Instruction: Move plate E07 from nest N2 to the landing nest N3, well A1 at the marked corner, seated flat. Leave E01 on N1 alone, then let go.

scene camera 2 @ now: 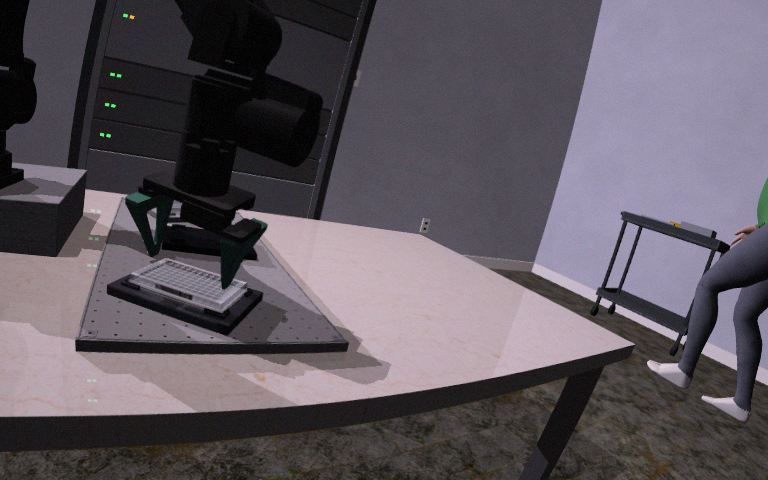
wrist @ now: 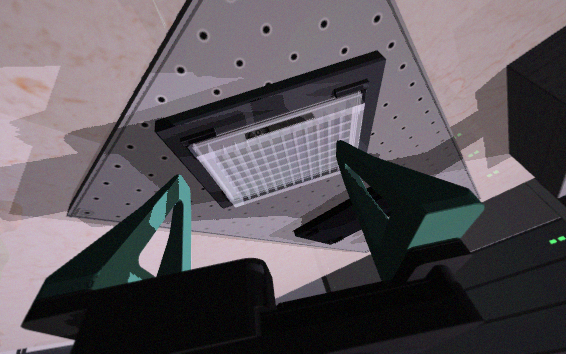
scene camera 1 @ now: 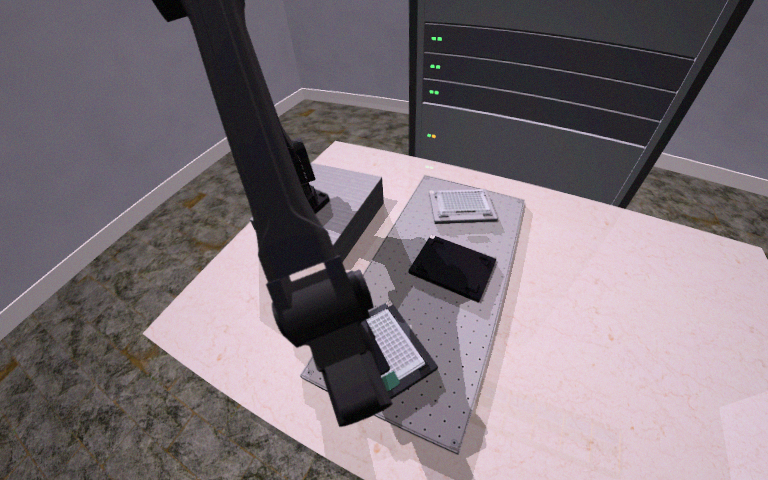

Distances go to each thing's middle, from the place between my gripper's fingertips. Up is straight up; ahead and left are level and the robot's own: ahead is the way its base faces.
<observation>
Now: the black plate nest (scene camera 1: pixel 464 271) 20 mm ahead of my hand, 290 mm to the left of it and 50 mm below it.
</observation>
